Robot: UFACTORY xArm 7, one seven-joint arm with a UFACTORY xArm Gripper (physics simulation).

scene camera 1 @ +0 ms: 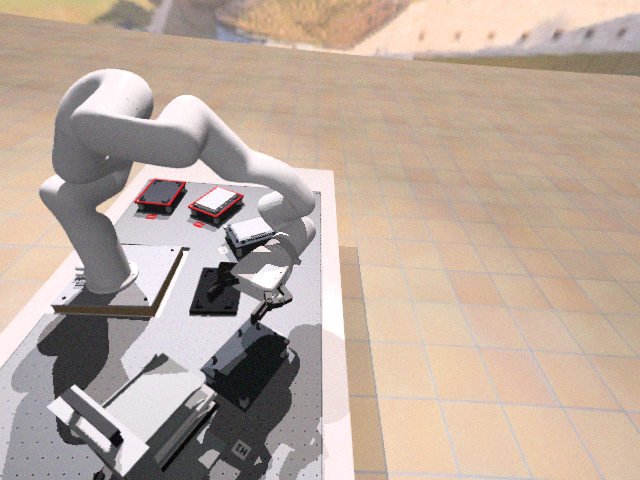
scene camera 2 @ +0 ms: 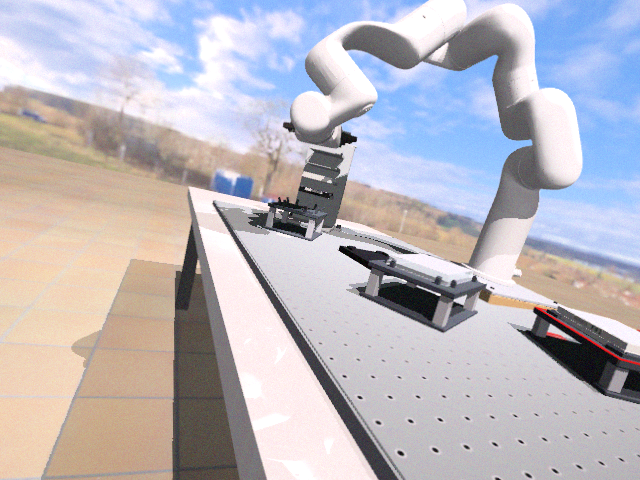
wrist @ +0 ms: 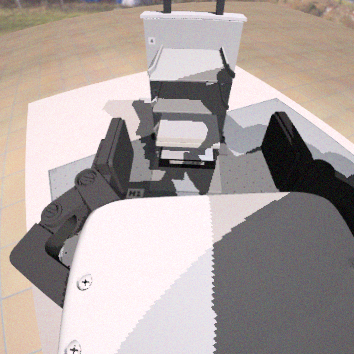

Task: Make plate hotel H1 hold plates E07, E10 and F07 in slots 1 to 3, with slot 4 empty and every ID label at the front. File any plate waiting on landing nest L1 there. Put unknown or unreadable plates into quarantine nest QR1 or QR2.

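Seen in the pictures: gripper, fingertip midpoint: [scene camera 1: 229, 309] [wrist: 197, 131]; arm's base, origin of the base link: [scene camera 1: 113, 277] [scene camera 2: 486, 276].
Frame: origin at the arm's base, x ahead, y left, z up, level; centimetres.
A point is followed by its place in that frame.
Observation:
My gripper [scene camera 1: 235, 305] @(x 37.5, y -28.2, z 22.4 cm) [wrist: 197, 131] @(x 37.5, y -28.2, z 22.4 cm) is open and empty, level with the hotel's front and apart from it in the wrist view. Plate hotel H1 [scene camera 1: 131, 454] @(x 29.9, y -52.1, z 25.1 cm) [scene camera 2: 338, 201] @(x 20.2, y -43.9, z 7.2 cm) [wrist: 195, 37] @(x 25.1, y -47.1, z 22.1 cm) stands upright. Its upper two shelves look bare in the wrist view; a white plate [wrist: 181, 132] @(x 32.6, y -38.2, z 13.4 cm) lies below them, and a darker edge with a pale strip shows lower. Their IDs are unreadable. A grey nest [scene camera 2: 439, 284] @(x 40.8, y 25.9, z 3.1 cm) holds a white plate [scene camera 1: 250, 228] @(x 35.5, y 18.4, z 4.5 cm) [scene camera 2: 429, 268] @(x 41.1, y 23.8, z 4.5 cm). One red-rimmed nest [scene camera 1: 192, 205] @(x 13.6, y 33.4, z 2.1 cm) holds a white plate [scene camera 1: 217, 198] @(x 21.9, y 36.4, z 3.5 cm) [scene camera 2: 599, 325] @(x 24.6, y 36.1, z 3.5 cm); the other red-rimmed nest [scene camera 1: 162, 191] @(x 1.2, y 41.5, z 2.1 cm) is empty.
A pinned dark nest [scene camera 1: 258, 343] @(x 41.8, y -23.6, z 4.1 cm) [scene camera 2: 294, 206] @(x 40.5, y -27.8, z 4.1 cm) stands empty beside the hotel. A flat black pad [scene camera 1: 214, 304] @(x 28.6, y -8.6, z -0.7 cm) [scene camera 2: 359, 254] @(x 33.3, y -4.3, z -0.7 cm) lies between it and the grey nest. The robot base plate [scene camera 1: 149, 258] @(x 6.8, y 7.9, z 0.0 cm) has a raised edge. The H1 tag [scene camera 1: 240, 448] @(x 39.9, y -42.9, z -1.9 cm) [wrist: 135, 193] @(x 40.0, y -42.9, z -1.9 cm) lies by the hotel.

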